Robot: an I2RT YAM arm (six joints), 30 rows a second.
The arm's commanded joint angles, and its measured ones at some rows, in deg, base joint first. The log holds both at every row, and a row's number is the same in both.
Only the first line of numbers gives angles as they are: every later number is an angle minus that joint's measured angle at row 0.
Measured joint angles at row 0:
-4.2 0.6 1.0 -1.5 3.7 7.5
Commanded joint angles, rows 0 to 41:
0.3 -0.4 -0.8 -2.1 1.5 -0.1
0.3 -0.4 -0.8 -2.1 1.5 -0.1
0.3 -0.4 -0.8 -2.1 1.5 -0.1
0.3 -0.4 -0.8 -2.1 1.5 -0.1
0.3 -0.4 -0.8 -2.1 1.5 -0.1
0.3 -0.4 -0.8 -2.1 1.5 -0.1
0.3 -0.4 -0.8 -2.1 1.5 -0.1
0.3 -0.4 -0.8 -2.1 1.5 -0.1
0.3 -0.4 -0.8 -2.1 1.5 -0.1
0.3 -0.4 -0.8 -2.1 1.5 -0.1
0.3 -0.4 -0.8 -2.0 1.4 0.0
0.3 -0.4 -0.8 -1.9 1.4 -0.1
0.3 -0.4 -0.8 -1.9 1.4 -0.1
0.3 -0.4 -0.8 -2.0 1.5 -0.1
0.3 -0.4 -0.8 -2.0 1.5 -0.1
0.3 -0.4 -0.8 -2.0 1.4 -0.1
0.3 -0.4 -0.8 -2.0 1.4 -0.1
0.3 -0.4 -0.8 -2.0 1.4 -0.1
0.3 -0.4 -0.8 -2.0 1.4 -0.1
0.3 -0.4 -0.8 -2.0 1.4 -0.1
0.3 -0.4 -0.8 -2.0 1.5 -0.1
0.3 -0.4 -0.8 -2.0 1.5 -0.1
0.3 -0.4 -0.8 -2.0 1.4 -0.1
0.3 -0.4 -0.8 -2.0 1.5 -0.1
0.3 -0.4 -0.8 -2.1 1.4 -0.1
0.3 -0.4 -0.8 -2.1 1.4 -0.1
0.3 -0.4 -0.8 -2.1 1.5 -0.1
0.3 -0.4 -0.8 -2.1 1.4 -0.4
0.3 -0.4 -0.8 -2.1 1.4 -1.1
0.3 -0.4 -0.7 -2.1 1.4 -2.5
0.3 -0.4 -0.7 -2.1 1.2 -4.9
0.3 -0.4 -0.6 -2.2 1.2 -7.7
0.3 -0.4 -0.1 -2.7 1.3 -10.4
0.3 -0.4 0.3 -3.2 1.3 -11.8
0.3 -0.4 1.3 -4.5 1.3 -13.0
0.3 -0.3 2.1 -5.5 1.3 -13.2
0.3 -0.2 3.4 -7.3 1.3 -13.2
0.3 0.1 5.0 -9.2 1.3 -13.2
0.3 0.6 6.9 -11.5 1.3 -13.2
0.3 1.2 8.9 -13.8 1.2 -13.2
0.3 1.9 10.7 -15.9 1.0 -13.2
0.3 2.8 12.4 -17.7 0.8 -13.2
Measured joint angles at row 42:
0.1 1.1 7.1 -15.7 0.6 -11.2
